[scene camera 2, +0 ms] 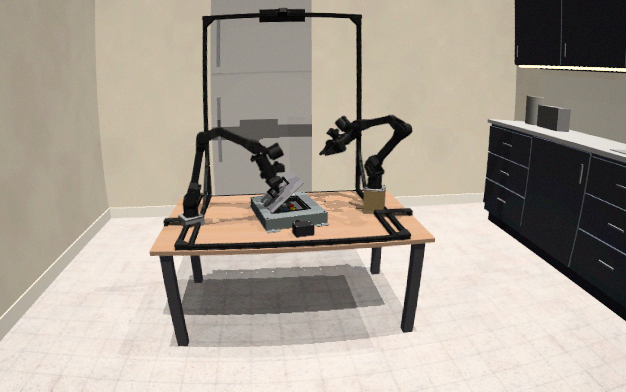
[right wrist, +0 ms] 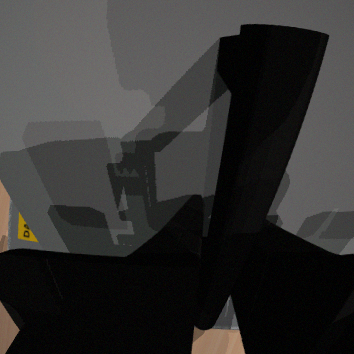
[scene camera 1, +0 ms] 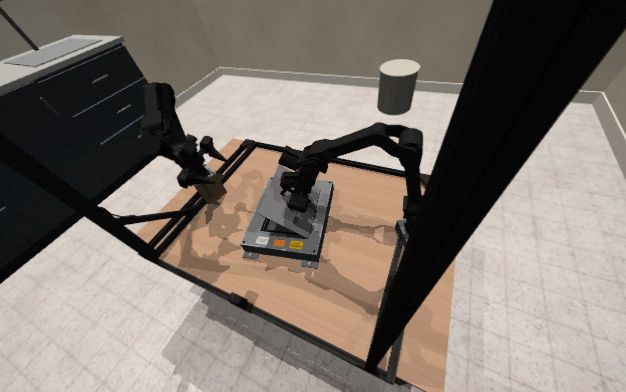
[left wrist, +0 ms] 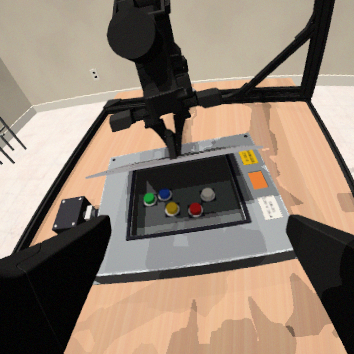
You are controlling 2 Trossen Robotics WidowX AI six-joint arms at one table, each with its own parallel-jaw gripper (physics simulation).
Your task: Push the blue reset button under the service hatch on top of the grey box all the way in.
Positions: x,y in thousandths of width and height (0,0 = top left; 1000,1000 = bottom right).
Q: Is my left gripper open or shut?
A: Open.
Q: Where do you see a service hatch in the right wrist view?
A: At 338,338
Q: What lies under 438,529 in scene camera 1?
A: A service hatch.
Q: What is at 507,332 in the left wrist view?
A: My right gripper.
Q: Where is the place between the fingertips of my right gripper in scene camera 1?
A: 474,514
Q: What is my left gripper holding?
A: Nothing.
